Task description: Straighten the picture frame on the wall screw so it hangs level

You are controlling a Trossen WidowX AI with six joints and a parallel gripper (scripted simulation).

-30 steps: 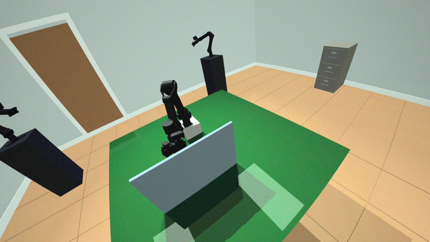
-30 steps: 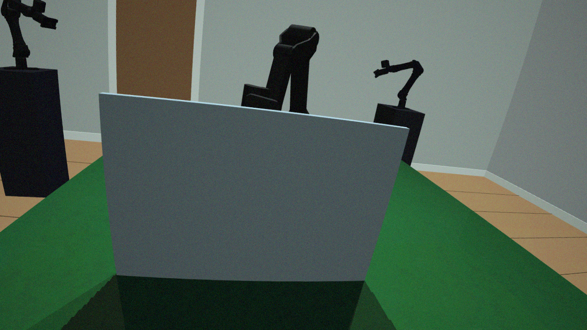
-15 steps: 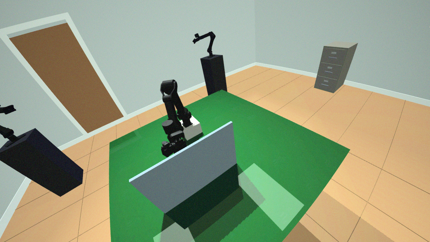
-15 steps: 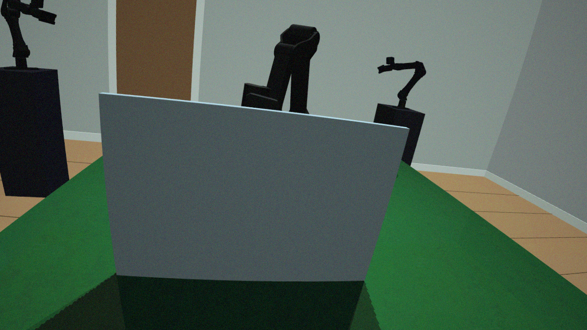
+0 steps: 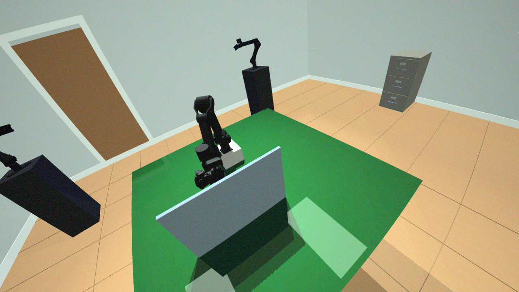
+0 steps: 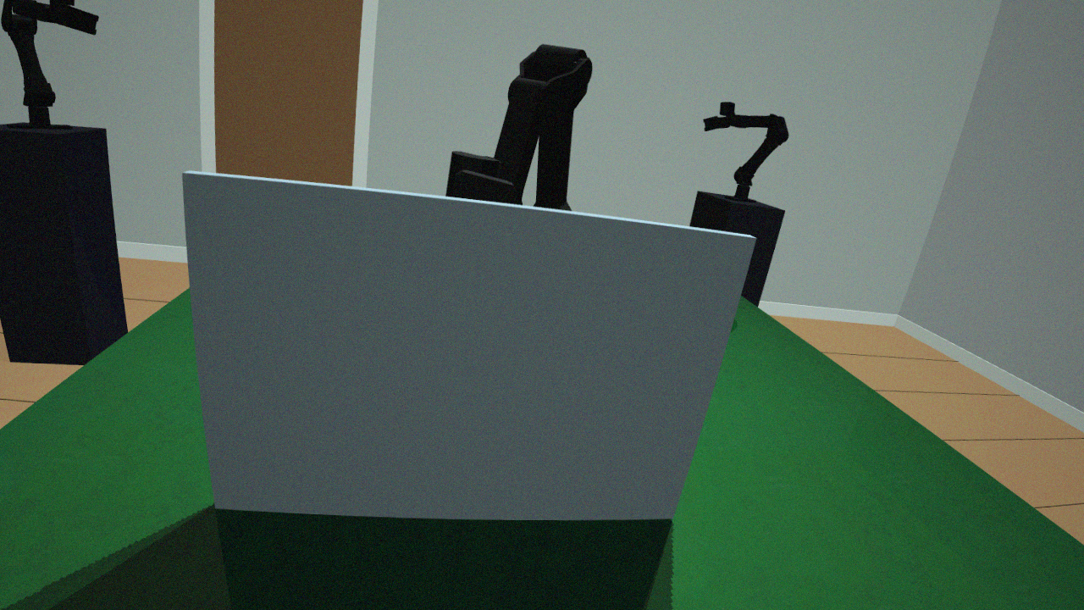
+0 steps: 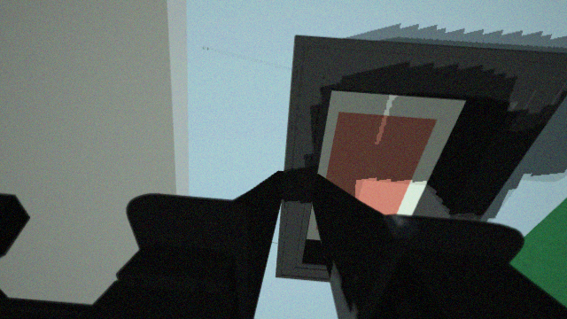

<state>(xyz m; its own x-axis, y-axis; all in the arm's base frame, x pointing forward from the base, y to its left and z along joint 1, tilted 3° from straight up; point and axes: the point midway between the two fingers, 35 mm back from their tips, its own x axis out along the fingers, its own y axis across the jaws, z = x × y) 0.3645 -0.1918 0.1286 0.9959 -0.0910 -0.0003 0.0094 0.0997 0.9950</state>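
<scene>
My gripper tip is now 50 mm above the picture frame and 10 mm short of it. Also, from my gripper tip: wall panel 70 mm below, 20 mm ahead, 10 mm to the left.
</scene>
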